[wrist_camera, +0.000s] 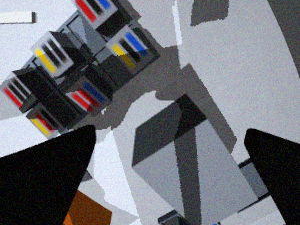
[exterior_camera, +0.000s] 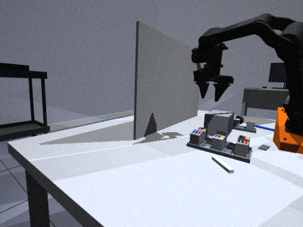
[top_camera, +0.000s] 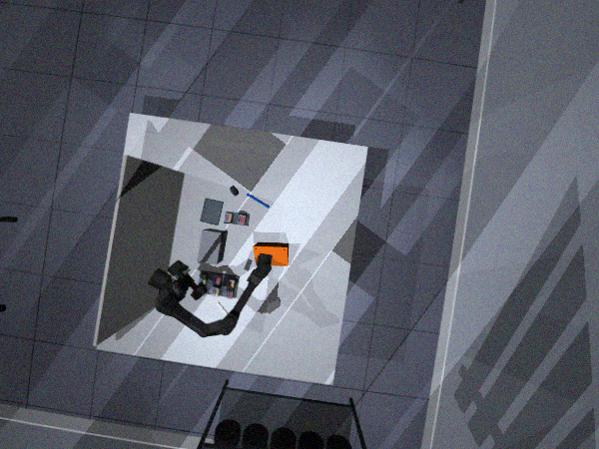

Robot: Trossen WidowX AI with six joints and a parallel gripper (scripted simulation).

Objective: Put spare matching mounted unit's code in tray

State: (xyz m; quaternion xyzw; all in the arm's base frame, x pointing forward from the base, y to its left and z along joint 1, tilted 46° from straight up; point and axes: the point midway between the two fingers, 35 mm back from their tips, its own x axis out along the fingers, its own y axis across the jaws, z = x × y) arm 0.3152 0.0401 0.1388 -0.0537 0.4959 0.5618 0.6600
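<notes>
Now: gripper tip 120 mm above the dark grey spare block, 70 mm past it and 40 mm to the right of it. The rest, counted from my gripper tip: grey mounted unit: 120 mm to the right, 120 mm below, 20 mm behind; then rack: 160 mm below, 80 mm to the left, 80 mm behind; then tall grey panel: 220 mm ahead, 120 mm to the right, 60 mm above.
</notes>
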